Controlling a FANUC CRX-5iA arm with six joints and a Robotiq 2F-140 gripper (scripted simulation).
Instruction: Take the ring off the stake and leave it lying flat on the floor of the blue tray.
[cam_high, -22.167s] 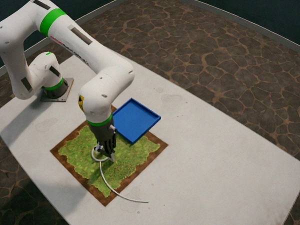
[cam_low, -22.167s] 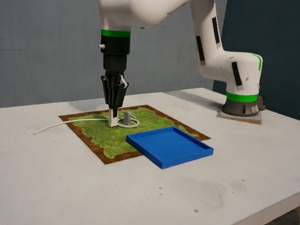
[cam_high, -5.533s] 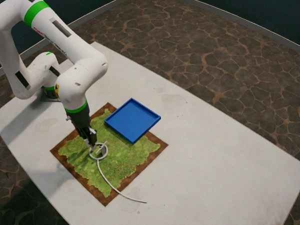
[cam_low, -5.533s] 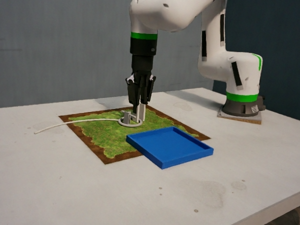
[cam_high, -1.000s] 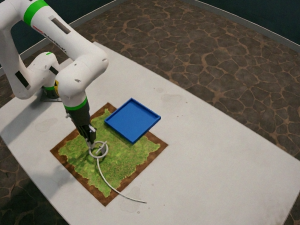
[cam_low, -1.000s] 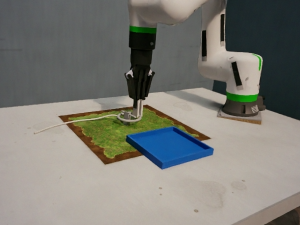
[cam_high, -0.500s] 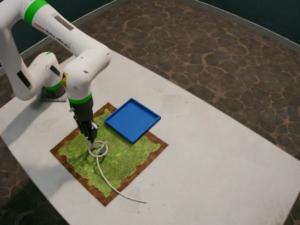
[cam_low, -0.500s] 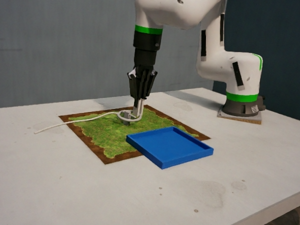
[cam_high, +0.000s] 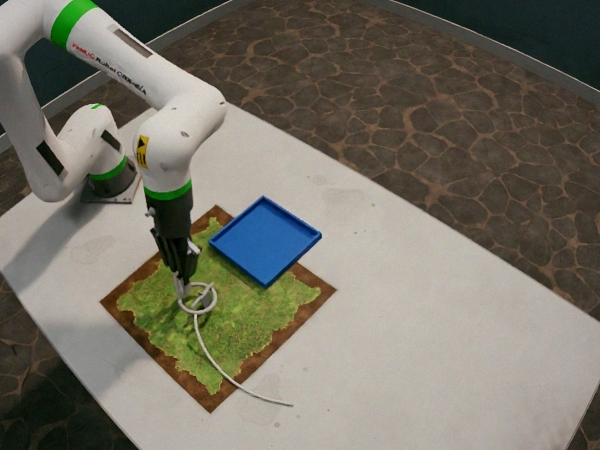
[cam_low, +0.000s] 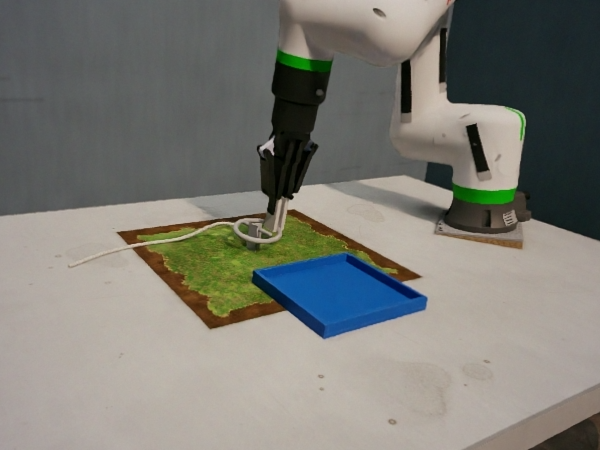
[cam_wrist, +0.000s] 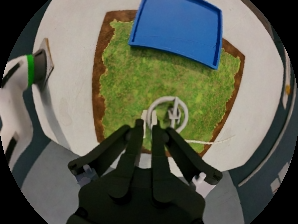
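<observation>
Now: the blue tray 23 cm to the left of my hand, 5 cm below it and 4 cm ahead of it. The rest, counted from my hand: square green grass mat (7 cm below, 5 cm ahead, 3 cm to the left); grey stake (5 cm ahead, 3 cm below, 1 cm to the left).
</observation>
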